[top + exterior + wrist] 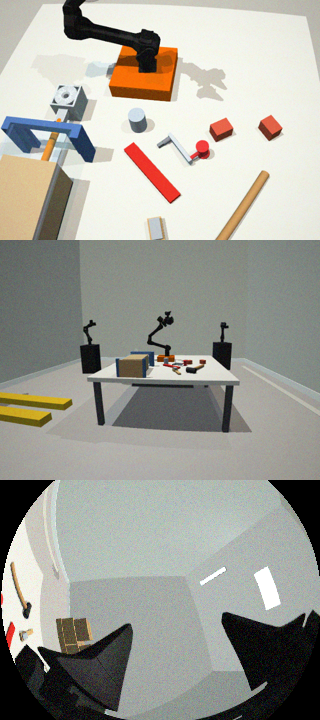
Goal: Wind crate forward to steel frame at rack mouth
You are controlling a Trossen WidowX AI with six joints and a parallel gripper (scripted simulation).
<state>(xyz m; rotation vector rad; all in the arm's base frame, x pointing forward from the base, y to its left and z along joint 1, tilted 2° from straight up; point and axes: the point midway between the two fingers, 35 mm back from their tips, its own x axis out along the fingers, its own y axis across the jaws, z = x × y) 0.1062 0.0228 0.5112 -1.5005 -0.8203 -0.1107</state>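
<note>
The winch handle is 20 cm ahead of my gripper tip, 7 cm to the left of it and 57 cm below it. From my gripper tip the other things lie so: red knob: 22 cm ahead, 12 cm to the left, 56 cm below; flat red bar: 27 cm ahead, 3 cm to the right, 58 cm below; grey winch: 1 cm ahead, 33 cm to the right, 56 cm below.
</note>
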